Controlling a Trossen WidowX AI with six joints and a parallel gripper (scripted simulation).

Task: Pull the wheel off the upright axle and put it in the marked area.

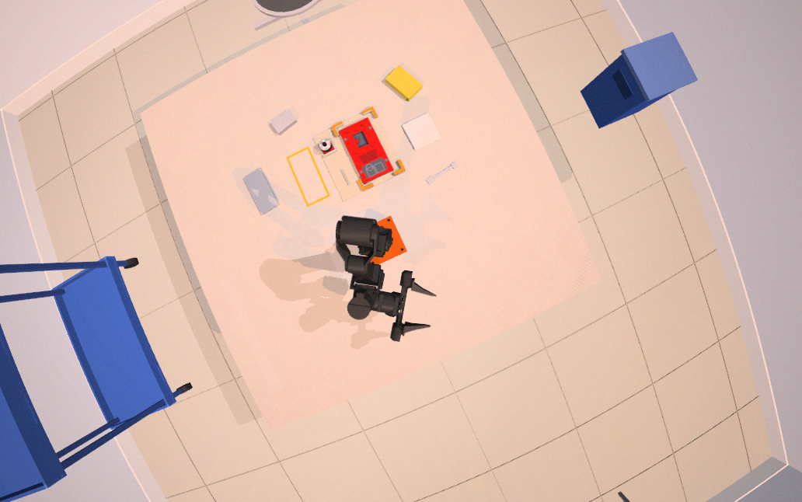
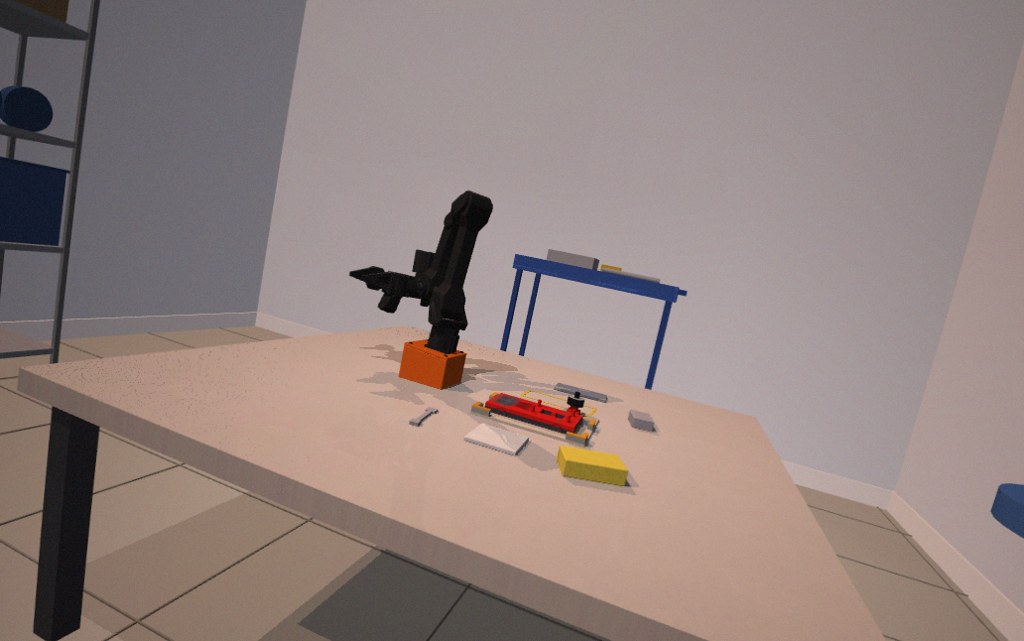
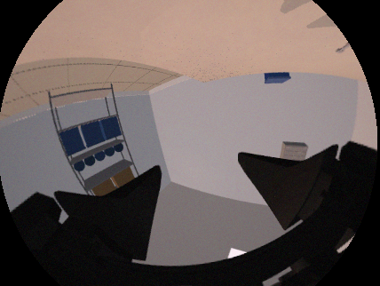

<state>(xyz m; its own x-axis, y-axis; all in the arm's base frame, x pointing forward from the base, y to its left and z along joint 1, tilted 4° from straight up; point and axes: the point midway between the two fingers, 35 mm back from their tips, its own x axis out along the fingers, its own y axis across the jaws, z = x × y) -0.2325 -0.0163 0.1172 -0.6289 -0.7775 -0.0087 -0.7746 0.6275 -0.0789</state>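
My gripper tip is now 600 mm short of the grey wheel, 180 mm above it and 50 mm to the right of it. Also, from my gripper tip: white plate (500 mm ahead, 250 mm to the right, 210 mm below); then axle block (600 mm ahead, 180 mm below, 50 mm to the left); then wrench (340 mm ahead, 250 mm to the right, 220 mm below).
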